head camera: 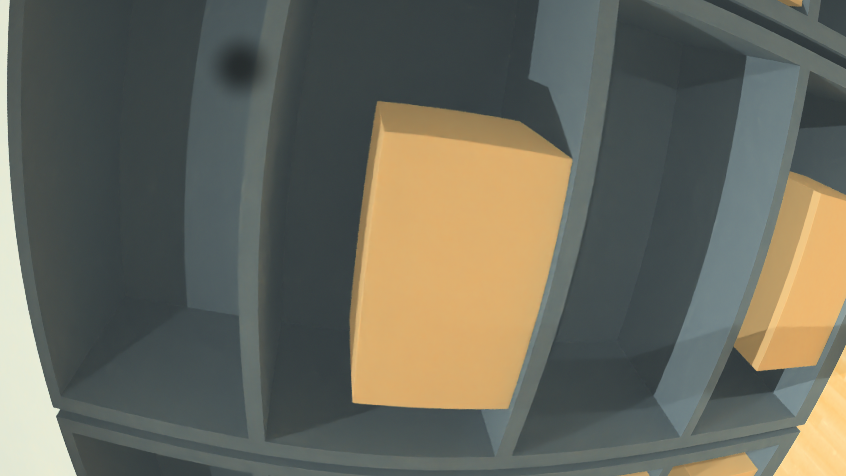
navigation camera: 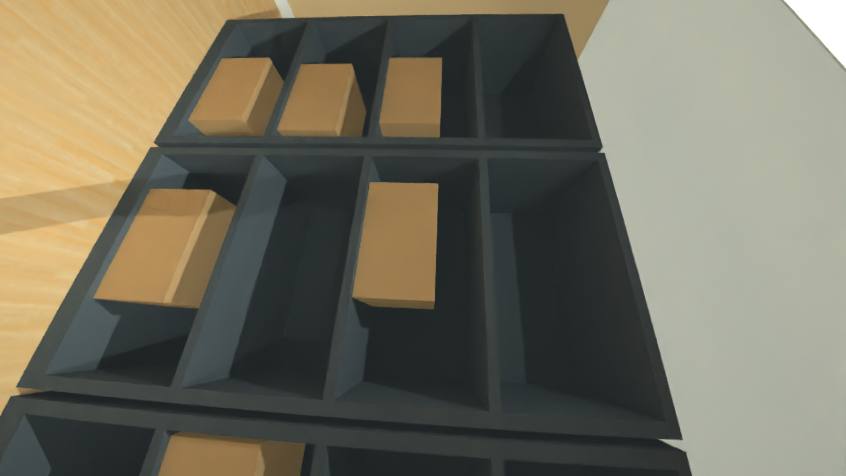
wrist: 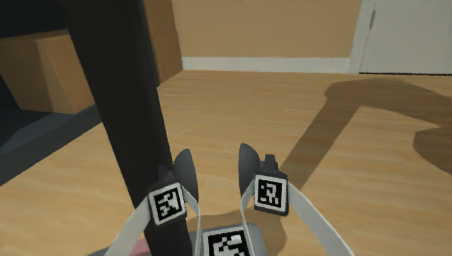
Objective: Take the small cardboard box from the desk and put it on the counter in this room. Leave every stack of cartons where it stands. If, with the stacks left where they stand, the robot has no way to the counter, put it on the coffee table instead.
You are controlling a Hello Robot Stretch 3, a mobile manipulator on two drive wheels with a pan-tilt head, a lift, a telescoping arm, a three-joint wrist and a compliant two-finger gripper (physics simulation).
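Frame: origin at the robot's base, x back, y right, z up, level; millimetres.
Seen in the pictures: gripper, between the fingertips: (wrist: 216,164).
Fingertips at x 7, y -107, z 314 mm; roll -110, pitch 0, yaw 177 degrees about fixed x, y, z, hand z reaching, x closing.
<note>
A point is followed by its place in that frame.
My gripper (wrist: 216,164) @(x 7, y -107, z 314 mm) is in the lower middle of the wrist view. Its two dark fingertips stand apart with floor showing between them, and it is open and empty. A dark upright post stands just to its left. The desk, the small cardboard box on it, the counter and the coffee table do not show in these views. No stack of cartons on the floor can be made out.
A dark shelf unit (head camera: 254,236) @(x 836, y -41, z 1424 mm) (navigation camera: 485,284) @(x 794, y -132, z 1420 mm) (wrist: 120,90) with cartons (head camera: 455,266) @(x 864, y -29, z 1136 mm) (navigation camera: 399,242) @(x 870, y -15, z 1131 mm) (wrist: 50,70) in its compartments stands close by. Wood floor (navigation camera: 70,106) @(x 783, y 418, z 0 mm) (wrist: 240,110) @(x -159, y -849, z 0 mm) runs beside it. A white door (wrist: 410,37) @(x -1116, y -1070, z 198 mm) is at the back right.
</note>
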